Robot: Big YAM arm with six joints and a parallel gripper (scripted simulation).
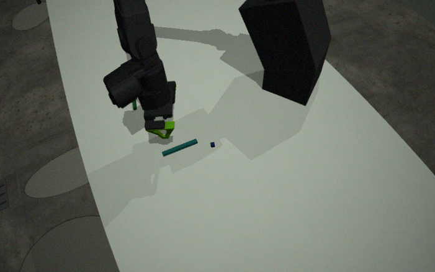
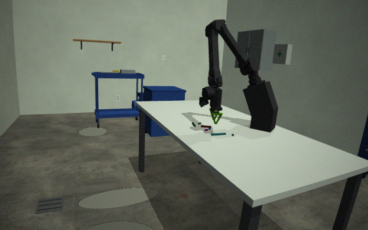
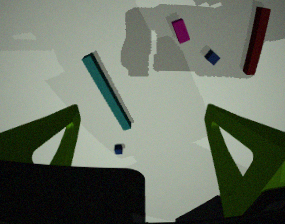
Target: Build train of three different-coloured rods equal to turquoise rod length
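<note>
Now: the magenta rod 30 mm ahead of my hand, 50 mm to the right of it and 70 mm below it. The rest, counted from my hand: green rod: 60 mm ahead, 180 mm to the right, 70 mm below; then turquoise rod: 10 mm behind, 40 mm to the left, 70 mm below; then red rod: 120 mm to the right, 70 mm below.
</note>
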